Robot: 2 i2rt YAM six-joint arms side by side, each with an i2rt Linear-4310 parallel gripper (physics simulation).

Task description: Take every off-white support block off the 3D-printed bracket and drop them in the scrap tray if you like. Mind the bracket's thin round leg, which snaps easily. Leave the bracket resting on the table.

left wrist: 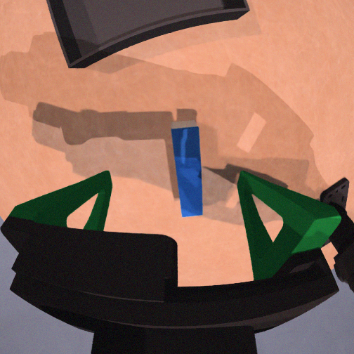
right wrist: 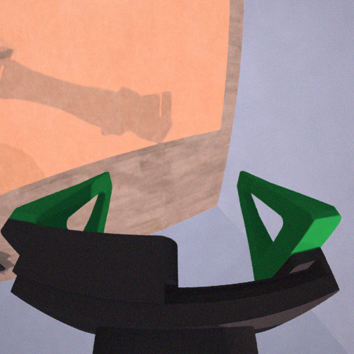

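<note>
The blue bracket (left wrist: 187,170) lies on the orange mat in the left wrist view, its long side running away from the camera. A thin grey-beige strip (left wrist: 184,124) shows at its far end; I cannot tell whether it is a support block. The thin round leg cannot be made out. The dark scrap tray (left wrist: 150,35) shows in part beyond the bracket. My left gripper (left wrist: 174,177) is open and empty, above the near side of the bracket, with the bracket in line between its green fingers. My right gripper (right wrist: 174,178) is open and empty, over the table's edge. The bracket does not show in the right wrist view.
The orange mat (left wrist: 300,45) (right wrist: 125,35) lies on the wooden table (right wrist: 185,170), whose corner and edge show in the right wrist view. A black arm part (left wrist: 336,196) stands at the right of the left wrist view. Arm shadows cross the mat.
</note>
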